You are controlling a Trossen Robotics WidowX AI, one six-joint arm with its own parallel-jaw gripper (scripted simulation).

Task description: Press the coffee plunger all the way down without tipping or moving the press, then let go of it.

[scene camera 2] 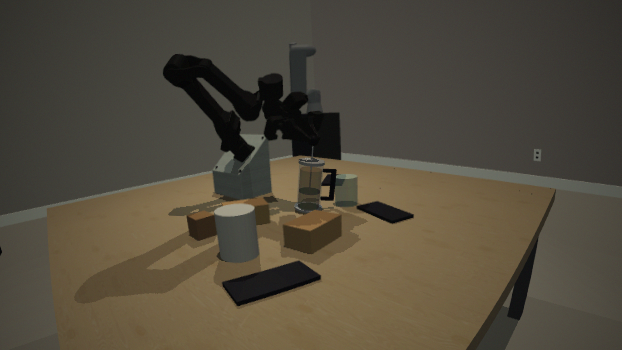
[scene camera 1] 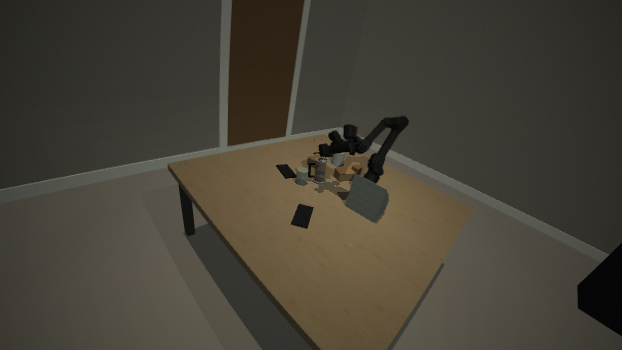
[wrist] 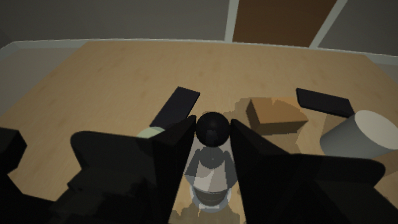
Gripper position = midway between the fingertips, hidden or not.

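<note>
There's a glass coffee press (scene camera 2: 310, 177) here, and it's in the wrist view too (wrist: 210, 171). You'd also see a pale green cup (scene camera 2: 346, 187). As for my gripper (scene camera 2: 315, 140), the wrist view shows it as well (wrist: 213, 122).
</note>
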